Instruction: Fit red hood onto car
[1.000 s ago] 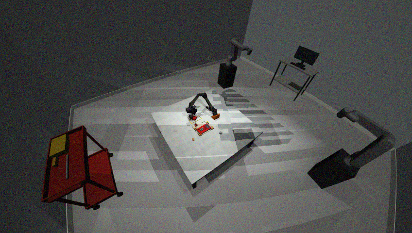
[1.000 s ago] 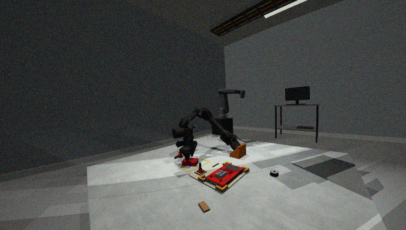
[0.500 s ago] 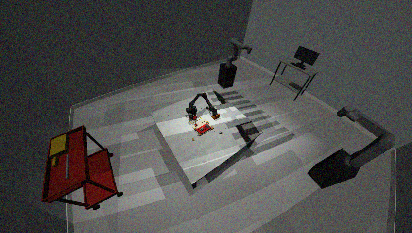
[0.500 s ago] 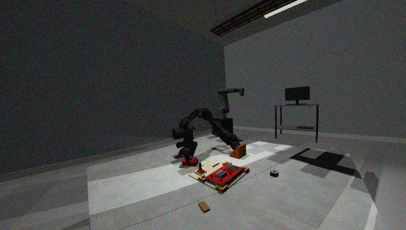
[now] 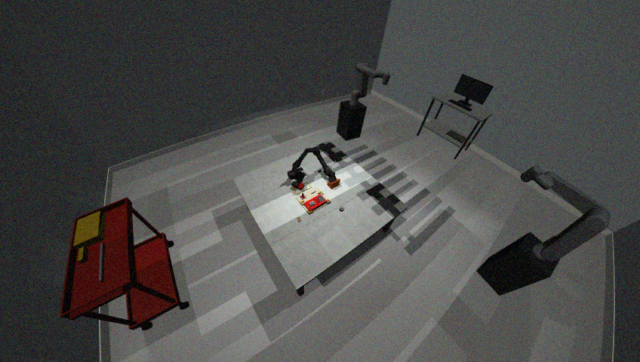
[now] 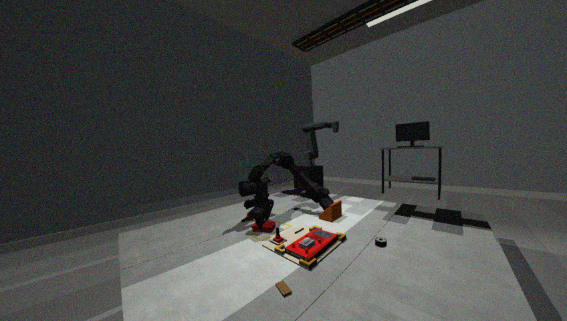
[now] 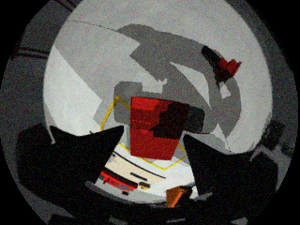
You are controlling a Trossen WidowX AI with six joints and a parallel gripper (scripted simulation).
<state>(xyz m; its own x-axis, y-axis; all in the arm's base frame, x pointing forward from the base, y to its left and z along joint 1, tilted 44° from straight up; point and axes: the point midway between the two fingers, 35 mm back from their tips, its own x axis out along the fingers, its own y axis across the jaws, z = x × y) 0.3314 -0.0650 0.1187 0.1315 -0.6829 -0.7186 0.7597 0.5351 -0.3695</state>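
Now: the red hood right at my gripper tip. Also, from my gripper tip: small wooden block (160 mm ahead, 360 mm to the left, 20 mm below); then grey engine block (10 mm behind, 280 mm to the left).
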